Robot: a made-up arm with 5 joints. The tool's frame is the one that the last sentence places.
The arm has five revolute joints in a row. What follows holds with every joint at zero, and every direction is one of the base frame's.
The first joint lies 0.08 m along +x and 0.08 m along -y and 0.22 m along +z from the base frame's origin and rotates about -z.
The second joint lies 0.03 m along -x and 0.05 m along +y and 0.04 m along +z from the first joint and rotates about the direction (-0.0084, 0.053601, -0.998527).
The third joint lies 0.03 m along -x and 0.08 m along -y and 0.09 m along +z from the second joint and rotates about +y.
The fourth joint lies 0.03 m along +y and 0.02 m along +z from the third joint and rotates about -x.
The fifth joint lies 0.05 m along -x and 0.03 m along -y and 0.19 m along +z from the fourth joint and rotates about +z.
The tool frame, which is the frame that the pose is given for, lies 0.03 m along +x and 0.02 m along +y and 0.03 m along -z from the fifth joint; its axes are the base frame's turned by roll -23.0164, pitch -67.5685 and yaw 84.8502 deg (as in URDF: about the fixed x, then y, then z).
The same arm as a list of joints. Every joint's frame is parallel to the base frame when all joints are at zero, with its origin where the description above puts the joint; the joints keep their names.
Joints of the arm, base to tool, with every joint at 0 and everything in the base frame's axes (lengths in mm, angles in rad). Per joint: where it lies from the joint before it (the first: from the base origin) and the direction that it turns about. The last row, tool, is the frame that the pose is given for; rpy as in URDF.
joint 1: axis -z offset 80.0 -80.0 220.0
joint 2: axis -0.0084 0.053601 -0.998527 offset -30.0 50.0 40.0
joint 3: axis +y offset -30.0 -80.0 90.0
joint 4: axis -x offset 0.0 30.0 20.0
joint 5: axis +z offset -50.0 -30.0 190.0
tool: offset 30.0 20.0 -30.0 rpy -0.4017 -1.1793 1.4809

